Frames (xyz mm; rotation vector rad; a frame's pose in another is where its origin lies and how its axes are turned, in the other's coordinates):
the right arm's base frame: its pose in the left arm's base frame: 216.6 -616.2 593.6 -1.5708 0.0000 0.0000
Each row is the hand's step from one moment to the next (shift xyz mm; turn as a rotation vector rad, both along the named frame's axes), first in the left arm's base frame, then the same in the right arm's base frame.
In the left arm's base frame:
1: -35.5 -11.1 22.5 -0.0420 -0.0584 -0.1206
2: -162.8 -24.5 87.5 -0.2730 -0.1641 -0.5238
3: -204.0 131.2 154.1 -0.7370 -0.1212 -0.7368
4: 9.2 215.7 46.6 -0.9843 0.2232 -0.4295
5: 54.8 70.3 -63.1 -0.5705 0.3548 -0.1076
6: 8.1 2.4 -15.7 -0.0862 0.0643 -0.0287
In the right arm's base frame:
1: -35.5 -22.5 -11.1 -0.0420 0.1206 -0.0584
2: -162.8 -87.5 -24.5 -0.2730 0.5238 -0.1641
3: -204.0 -154.1 131.2 -0.7370 0.7368 -0.1212
4: 9.2 -46.6 215.7 -0.9843 0.4295 0.2232
5: 54.8 63.1 70.3 -0.5705 0.1076 0.3548
6: 8.1 15.7 2.4 -0.0862 0.0287 0.0643

